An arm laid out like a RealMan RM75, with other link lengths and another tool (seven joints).
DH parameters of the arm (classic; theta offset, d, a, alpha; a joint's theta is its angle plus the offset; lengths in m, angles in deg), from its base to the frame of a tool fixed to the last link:
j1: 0 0.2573 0 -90
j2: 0 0 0 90
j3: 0 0.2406 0 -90
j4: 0 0 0 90
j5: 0 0.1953 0 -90
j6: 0 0 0 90
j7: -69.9 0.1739 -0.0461 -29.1
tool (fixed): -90 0.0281 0 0
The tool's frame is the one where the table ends.
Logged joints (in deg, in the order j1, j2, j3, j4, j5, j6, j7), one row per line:
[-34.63, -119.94, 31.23, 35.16, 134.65, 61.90, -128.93]
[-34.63, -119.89, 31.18, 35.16, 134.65, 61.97, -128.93]
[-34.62, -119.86, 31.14, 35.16, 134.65, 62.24, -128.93]
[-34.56, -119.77, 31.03, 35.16, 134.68, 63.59, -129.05]
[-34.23, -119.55, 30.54, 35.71, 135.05, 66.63, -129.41]
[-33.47, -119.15, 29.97, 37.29, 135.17, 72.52, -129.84]
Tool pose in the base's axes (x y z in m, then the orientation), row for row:
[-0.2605, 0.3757, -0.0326, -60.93, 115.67, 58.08]
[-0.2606, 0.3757, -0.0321, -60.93, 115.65, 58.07]
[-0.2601, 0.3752, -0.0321, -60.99, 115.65, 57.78]
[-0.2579, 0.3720, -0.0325, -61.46, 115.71, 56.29]
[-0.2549, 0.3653, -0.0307, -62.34, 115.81, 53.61]
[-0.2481, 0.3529, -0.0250, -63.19, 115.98, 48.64]
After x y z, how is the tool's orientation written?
As a rotation vector, in degrees.
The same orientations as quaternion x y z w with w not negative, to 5 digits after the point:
[-0.40397, 0.76690, 0.38508, 0.31683]
[-0.40400, 0.76683, 0.38504, 0.31700]
[-0.40455, 0.76712, 0.38326, 0.31776]
[-0.40824, 0.76860, 0.37390, 0.32061]
[-0.41505, 0.77104, 0.35692, 0.32533]
[-0.42288, 0.77615, 0.32550, 0.33587]

